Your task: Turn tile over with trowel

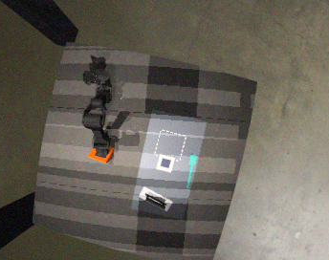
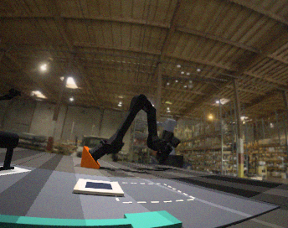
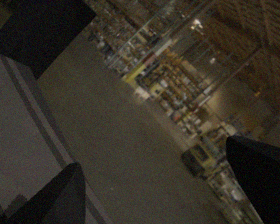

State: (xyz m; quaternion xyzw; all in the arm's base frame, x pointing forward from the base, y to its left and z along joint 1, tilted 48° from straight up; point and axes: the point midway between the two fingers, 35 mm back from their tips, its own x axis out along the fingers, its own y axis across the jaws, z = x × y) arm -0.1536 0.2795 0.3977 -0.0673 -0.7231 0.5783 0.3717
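My gripper tip is now 710 mm short of the teal trowel, 480 mm to the left of it and 120 mm above it. The rest, counted from my gripper tip: cream tile: 550 mm ahead, 480 mm to the right, 120 mm below.
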